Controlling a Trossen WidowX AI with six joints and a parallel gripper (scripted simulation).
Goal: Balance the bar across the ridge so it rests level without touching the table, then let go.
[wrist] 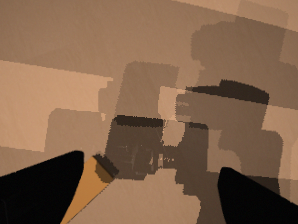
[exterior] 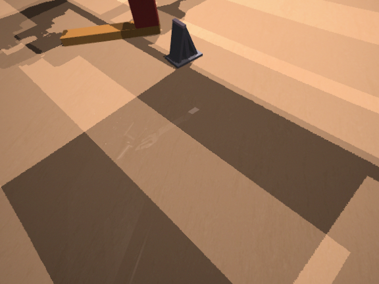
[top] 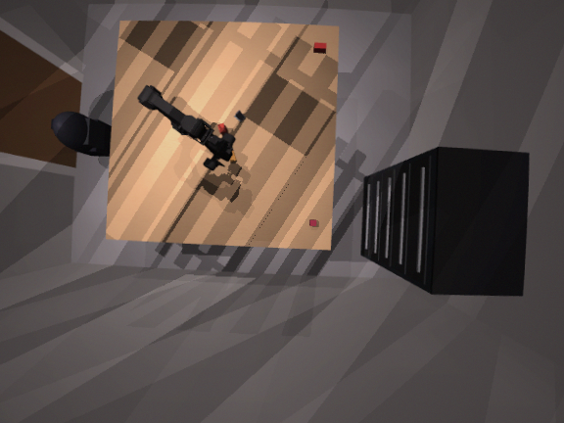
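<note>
Right now my gripper tip is 1 cm short of the dark blue-grey ridge, 29 cm to the right of it and 13 cm above it.
</note>
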